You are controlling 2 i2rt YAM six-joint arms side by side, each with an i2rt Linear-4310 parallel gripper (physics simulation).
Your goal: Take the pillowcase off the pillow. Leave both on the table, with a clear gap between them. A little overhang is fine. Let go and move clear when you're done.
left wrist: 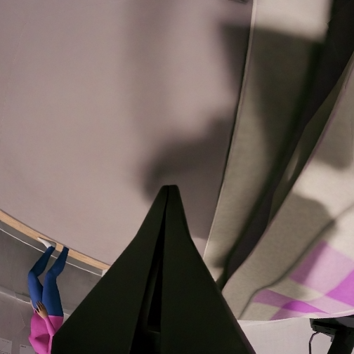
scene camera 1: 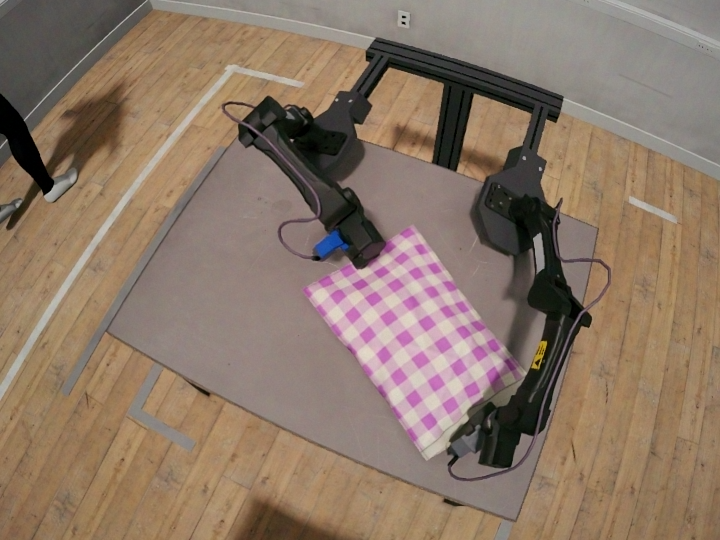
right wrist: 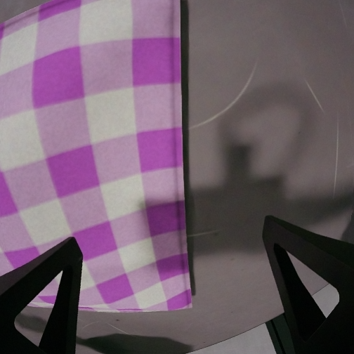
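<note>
The pillowcase (scene camera 1: 418, 325) (left wrist: 325, 272) (right wrist: 107, 117), in pink and cream checks, lies over the pillow on the table (scene camera 1: 232, 302). The pillow's bulk is hidden inside. At the lower right end in the scene view, a plain cream edge shows; the left wrist view shows cream cloth layers (left wrist: 260, 115) with a dark opening between them. My left gripper (scene camera 1: 469, 426) (left wrist: 170, 193) is shut at this end, its tips beside the cream edge with no cloth visible between them. My right gripper (right wrist: 169, 239) is open above the case's opposite end, one finger over the checks, the other over bare table.
The black mounting frame (scene camera 1: 465, 75) stands behind the table at the top of the scene view. The left arm (scene camera 1: 549, 348) reaches down along the table's right edge. The right arm (scene camera 1: 314, 180) reaches over the case's upper left end. Part of a person's legs (scene camera 1: 23, 142) shows at far left.
</note>
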